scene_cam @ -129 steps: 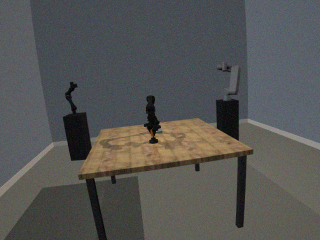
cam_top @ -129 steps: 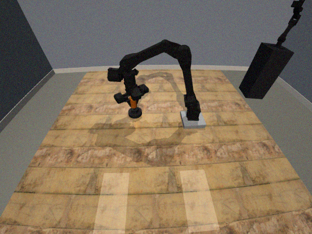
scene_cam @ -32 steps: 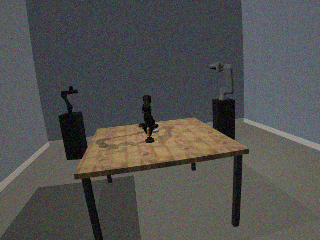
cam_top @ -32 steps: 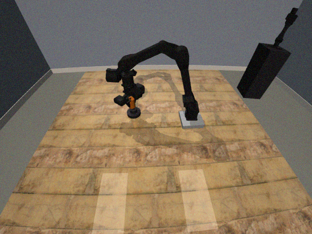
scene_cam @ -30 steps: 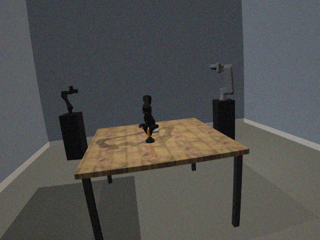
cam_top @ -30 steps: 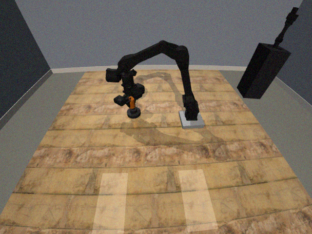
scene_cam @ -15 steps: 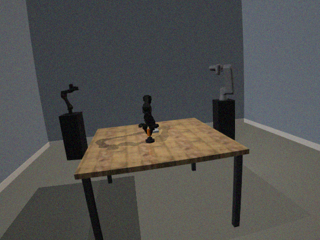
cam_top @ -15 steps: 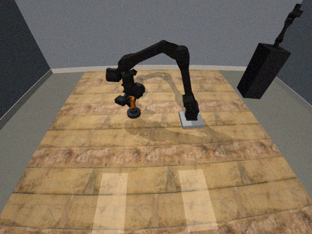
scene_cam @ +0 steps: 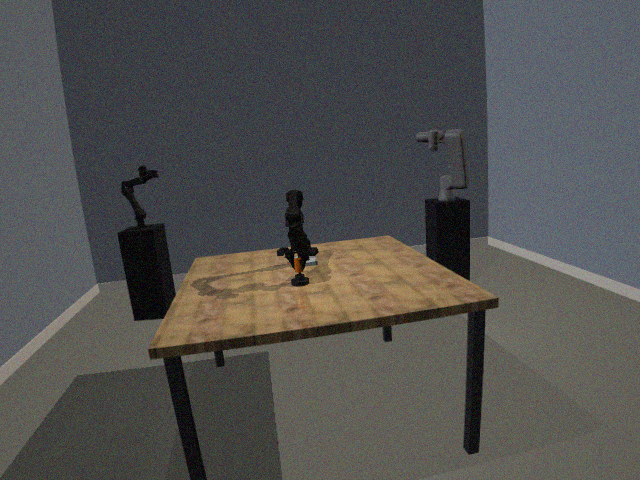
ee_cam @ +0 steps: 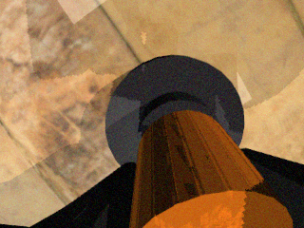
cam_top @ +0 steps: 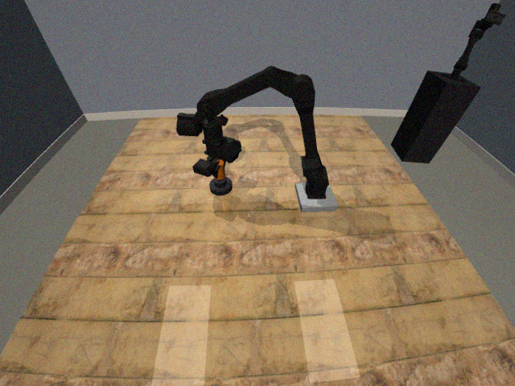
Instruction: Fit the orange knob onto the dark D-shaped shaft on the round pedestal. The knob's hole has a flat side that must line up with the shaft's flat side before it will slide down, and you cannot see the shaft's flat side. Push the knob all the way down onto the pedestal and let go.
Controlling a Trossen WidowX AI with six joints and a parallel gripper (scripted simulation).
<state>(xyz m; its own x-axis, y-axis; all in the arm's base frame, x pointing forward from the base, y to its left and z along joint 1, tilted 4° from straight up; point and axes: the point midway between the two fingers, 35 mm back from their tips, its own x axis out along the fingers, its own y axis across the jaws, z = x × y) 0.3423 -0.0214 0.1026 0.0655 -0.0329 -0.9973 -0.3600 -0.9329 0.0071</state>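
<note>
Now: the pedestal 40 mm below my gripper tip. From my gripper tip the other things lie so: orange knob (20 mm above).
</note>
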